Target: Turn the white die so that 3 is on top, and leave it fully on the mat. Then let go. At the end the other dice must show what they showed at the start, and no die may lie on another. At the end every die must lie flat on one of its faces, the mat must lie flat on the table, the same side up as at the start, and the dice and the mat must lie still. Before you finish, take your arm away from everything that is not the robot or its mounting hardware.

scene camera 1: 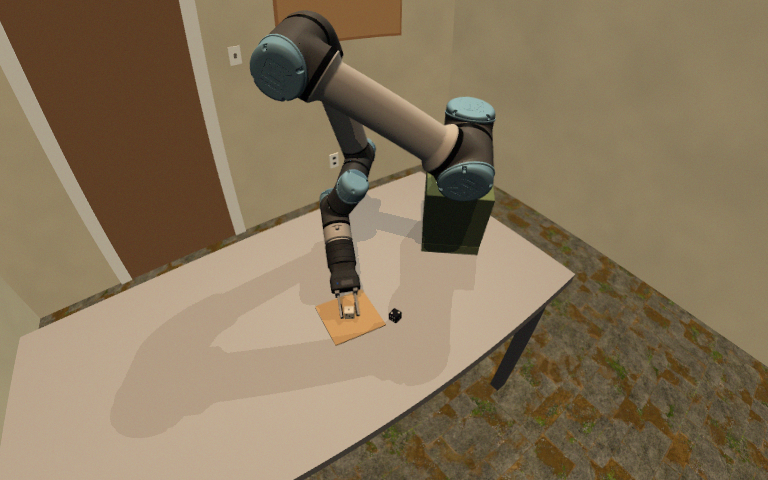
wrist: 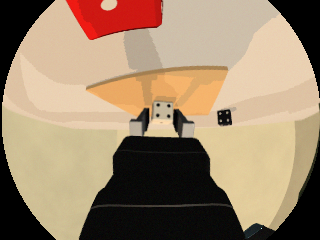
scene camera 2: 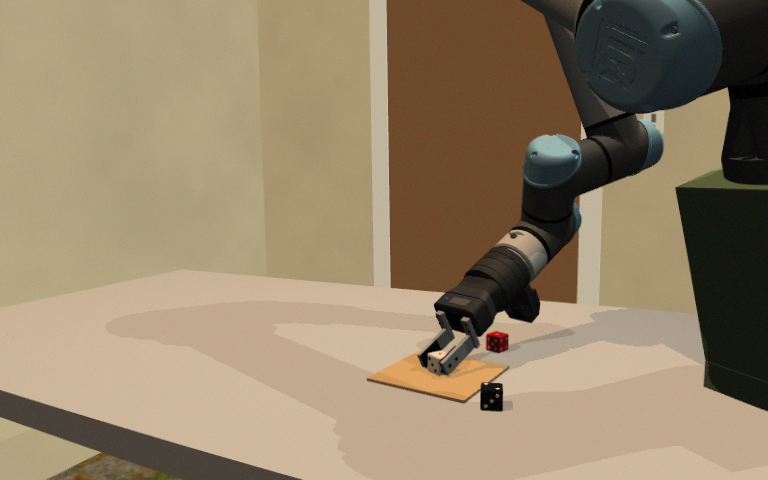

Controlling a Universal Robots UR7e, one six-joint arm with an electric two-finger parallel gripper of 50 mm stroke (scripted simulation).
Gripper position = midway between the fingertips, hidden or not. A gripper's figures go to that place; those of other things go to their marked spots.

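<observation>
My gripper (scene camera 1: 350, 316) is 91 cm from the lens; an orange mat (scene camera 1: 341, 330), 90 cm from the lens.
</observation>
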